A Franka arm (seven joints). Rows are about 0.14 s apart.
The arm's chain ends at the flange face. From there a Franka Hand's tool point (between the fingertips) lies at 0.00 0.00 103.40 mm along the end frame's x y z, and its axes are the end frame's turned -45 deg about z.
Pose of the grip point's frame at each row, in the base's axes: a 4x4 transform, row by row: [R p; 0 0 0 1], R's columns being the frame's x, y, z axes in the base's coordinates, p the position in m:
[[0.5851, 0.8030, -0.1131, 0.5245], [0.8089, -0.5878, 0.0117, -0.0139], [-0.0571, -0.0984, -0.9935, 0.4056], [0, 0, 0, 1]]
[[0.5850, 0.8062, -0.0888, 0.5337], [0.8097, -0.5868, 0.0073, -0.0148], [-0.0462, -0.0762, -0.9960, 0.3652], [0, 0, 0, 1]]
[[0.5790, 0.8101, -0.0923, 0.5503], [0.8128, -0.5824, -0.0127, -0.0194], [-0.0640, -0.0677, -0.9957, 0.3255], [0, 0, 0, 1]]
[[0.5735, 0.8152, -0.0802, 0.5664], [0.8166, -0.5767, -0.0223, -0.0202], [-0.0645, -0.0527, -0.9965, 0.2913], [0, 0, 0, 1]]
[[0.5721, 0.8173, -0.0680, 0.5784], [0.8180, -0.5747, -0.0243, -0.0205], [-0.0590, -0.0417, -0.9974, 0.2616], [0, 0, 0, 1]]
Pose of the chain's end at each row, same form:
[[0.9815, 0.1541, -0.1131, 0.5362], [0.1563, -0.9876, 0.0117, -0.0151], [-0.1100, -0.0292, -0.9935, 0.5083], [0, 0, 0, 1]]
[[0.9837, 0.1564, -0.0888, 0.5429], [0.1576, -0.9875, 0.0073, -0.0156], [-0.0865, -0.0212, -0.9960, 0.4682], [0, 0, 0, 1]]
[[0.9822, 0.1634, -0.0923, 0.5598], [0.1629, -0.9866, -0.0127, -0.0181], [-0.0931, -0.0026, -0.9957, 0.4285], [0, 0, 0, 1]]
[[0.9820, 0.1709, -0.0802, 0.5747], [0.1696, -0.9852, -0.0223, -0.0179], [-0.0829, 0.0083, -0.9965, 0.3943], [0, 0, 0, 1]]
[[0.9825, 0.1734, -0.0680, 0.5854], [0.1720, -0.9848, -0.0243, -0.0180], [-0.0712, 0.0122, -0.9974, 0.3647], [0, 0, 0, 1]]

